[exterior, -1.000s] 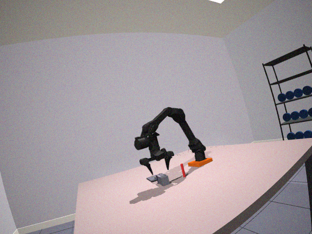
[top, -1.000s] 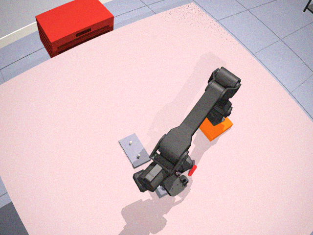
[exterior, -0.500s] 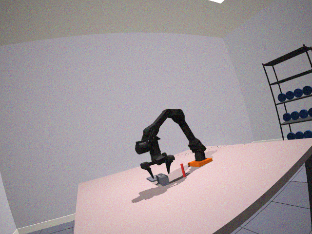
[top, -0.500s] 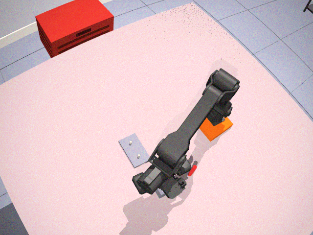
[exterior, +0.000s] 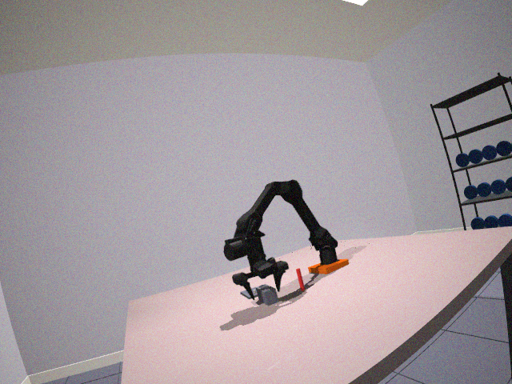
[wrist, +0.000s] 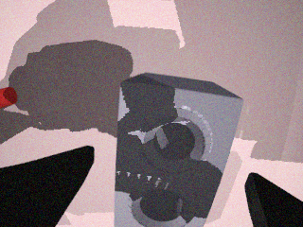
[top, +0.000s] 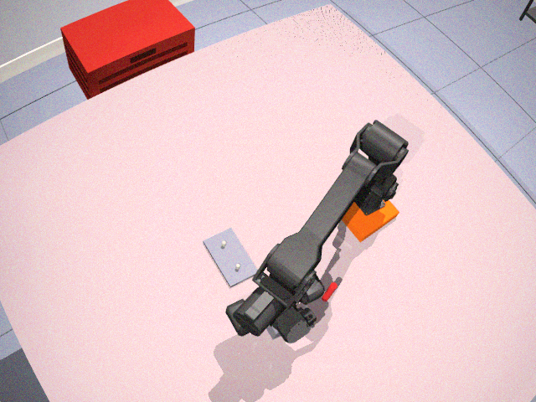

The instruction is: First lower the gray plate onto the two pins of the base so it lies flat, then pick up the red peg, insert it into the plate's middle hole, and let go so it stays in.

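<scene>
My gripper tip is now 20 mm below the gray plate. Also, from my gripper tip: red peg (130 mm behind, 20 mm to the left, 20 mm above).
</scene>
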